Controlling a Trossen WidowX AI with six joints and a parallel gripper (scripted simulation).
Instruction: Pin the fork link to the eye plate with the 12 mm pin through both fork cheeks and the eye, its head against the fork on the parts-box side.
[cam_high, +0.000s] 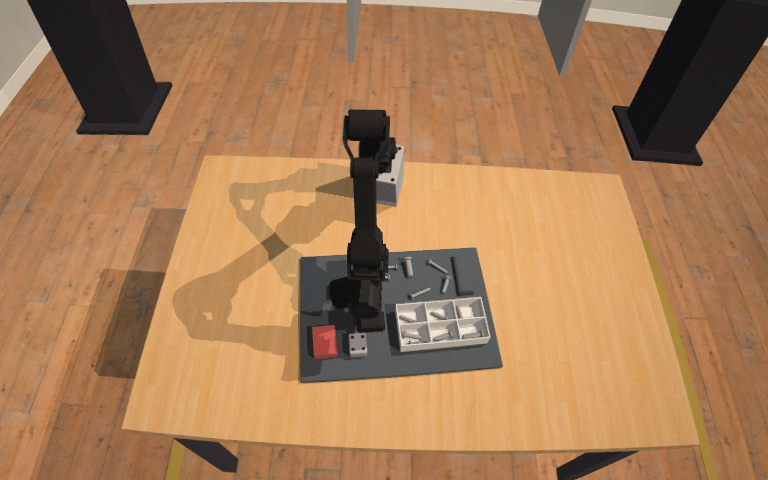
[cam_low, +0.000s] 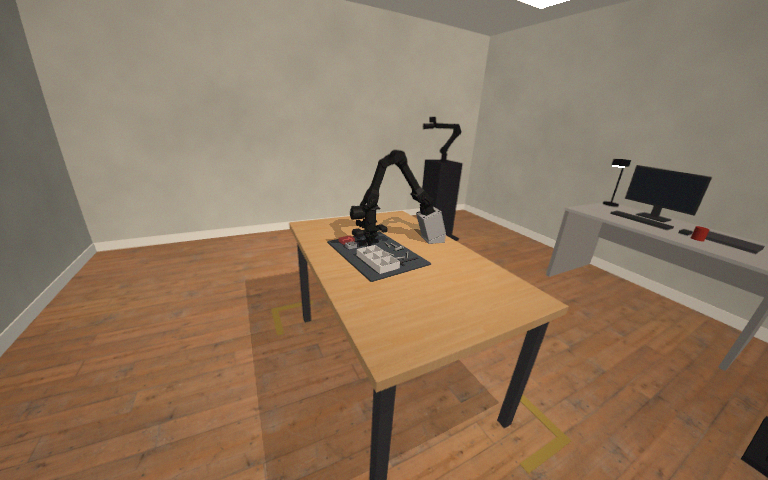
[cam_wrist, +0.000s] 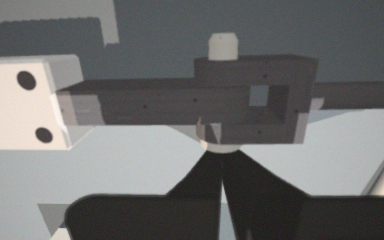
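My gripper is now 30 mm to the left of the dark eye plate bar, 30 mm above it and 20 mm short of it. The rest, counted from my hand: pale pin (30 mm to the right, 30 mm below); light grey block (100 mm ahead, 20 mm to the right, 20 mm below); red block (100 mm to the right, 90 mm ahead, 30 mm below).
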